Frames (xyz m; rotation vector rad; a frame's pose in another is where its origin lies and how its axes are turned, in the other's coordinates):
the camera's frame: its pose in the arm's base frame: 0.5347 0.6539 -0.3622 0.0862 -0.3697 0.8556
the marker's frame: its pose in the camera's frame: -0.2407 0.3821 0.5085 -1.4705 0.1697 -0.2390
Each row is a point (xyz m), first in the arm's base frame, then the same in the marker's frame.
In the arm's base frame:
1: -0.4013 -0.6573 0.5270
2: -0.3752 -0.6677 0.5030
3: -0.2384 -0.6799 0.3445
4: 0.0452 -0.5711 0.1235
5: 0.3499 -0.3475 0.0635
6: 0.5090 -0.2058 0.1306
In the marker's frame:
1: -0.7294 -0.9757 -0.7435
2: -0.7242 -0.9504 -0.7699
3: -0.6878 -0.7746 -0.8784
4: -0.5013 -0.4664 -0.9846
5: -0.1767 -0.2639 -0.9944
6: 0.0440 -0.2404 -0.9689

